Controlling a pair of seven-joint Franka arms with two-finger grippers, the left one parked.
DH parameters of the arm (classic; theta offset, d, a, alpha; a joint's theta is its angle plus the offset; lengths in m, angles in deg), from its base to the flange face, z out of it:
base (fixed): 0 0 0 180
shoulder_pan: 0 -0.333 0 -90
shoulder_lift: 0 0 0 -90
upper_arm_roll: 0 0.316 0.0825 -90
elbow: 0 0 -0.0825 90
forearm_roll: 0 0.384 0 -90
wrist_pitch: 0 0 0.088 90
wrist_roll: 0 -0.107 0 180
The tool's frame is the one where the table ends.
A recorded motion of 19 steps. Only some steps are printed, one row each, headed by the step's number.
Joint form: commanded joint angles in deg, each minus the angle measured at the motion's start. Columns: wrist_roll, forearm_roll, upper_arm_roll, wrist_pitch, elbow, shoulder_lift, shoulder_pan.
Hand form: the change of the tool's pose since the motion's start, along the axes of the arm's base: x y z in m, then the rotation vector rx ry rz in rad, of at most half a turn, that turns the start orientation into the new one. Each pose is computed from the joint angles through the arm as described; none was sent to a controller.
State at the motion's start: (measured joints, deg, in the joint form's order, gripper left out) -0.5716 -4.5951 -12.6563 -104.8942 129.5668 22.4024 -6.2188
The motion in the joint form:
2: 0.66 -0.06 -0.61 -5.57 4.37 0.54 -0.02
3: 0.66 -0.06 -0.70 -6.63 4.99 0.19 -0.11
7: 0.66 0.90 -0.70 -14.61 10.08 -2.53 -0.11
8: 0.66 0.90 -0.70 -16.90 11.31 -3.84 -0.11
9: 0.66 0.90 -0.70 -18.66 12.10 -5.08 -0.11
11: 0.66 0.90 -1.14 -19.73 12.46 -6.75 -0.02
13: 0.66 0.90 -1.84 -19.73 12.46 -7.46 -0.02
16: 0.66 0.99 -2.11 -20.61 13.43 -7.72 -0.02
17: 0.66 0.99 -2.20 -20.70 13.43 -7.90 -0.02
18: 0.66 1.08 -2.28 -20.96 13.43 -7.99 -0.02
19: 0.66 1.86 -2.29 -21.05 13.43 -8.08 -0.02
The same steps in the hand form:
2: -0.0033 -0.0015 -0.0243 0.0050 -0.0303 0.0080
3: -0.0022 -0.0009 -0.0304 0.0047 -0.0319 0.0088
7: 0.0007 0.0047 -0.0796 0.0134 -0.0366 0.0061
8: 0.0020 0.0058 -0.0955 0.0102 -0.0325 0.0069
9: 0.0034 0.0065 -0.1082 0.0070 -0.0279 0.0074
11: 0.0050 0.0029 -0.1220 0.0052 -0.0111 -0.0014
13: 0.0049 -0.0023 -0.1276 0.0070 0.0015 -0.0132
16: 0.0018 -0.0033 -0.1357 0.0097 0.0075 -0.0179
17: 0.0020 -0.0039 -0.1370 0.0096 0.0091 -0.0195
18: 0.0025 -0.0045 -0.1373 0.0105 0.0061 -0.0219
19: 0.0028 -0.0041 -0.1378 0.0208 0.0052 -0.0306

